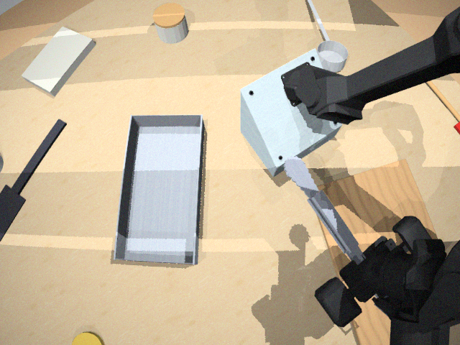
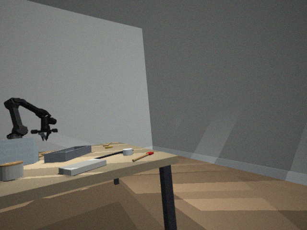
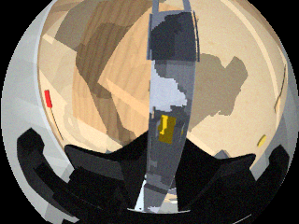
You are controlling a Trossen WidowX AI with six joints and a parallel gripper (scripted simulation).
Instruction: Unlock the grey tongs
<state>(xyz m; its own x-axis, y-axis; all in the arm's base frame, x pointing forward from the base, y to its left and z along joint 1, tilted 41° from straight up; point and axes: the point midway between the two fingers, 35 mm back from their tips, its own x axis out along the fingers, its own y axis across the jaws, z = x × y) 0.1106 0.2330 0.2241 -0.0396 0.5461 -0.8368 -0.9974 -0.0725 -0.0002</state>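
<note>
My gripper tip is 120 mm above the wooden board, 110 mm past it and 50 mm to the right of it. Round my gripper tip: yellow lock piece (30 mm to the left, 30 mm above); red-tipped stick (490 mm behind, 120 mm to the right, 120 mm below); roasting tin (320 mm to the right, 210 mm ahead, 100 mm below).
</note>
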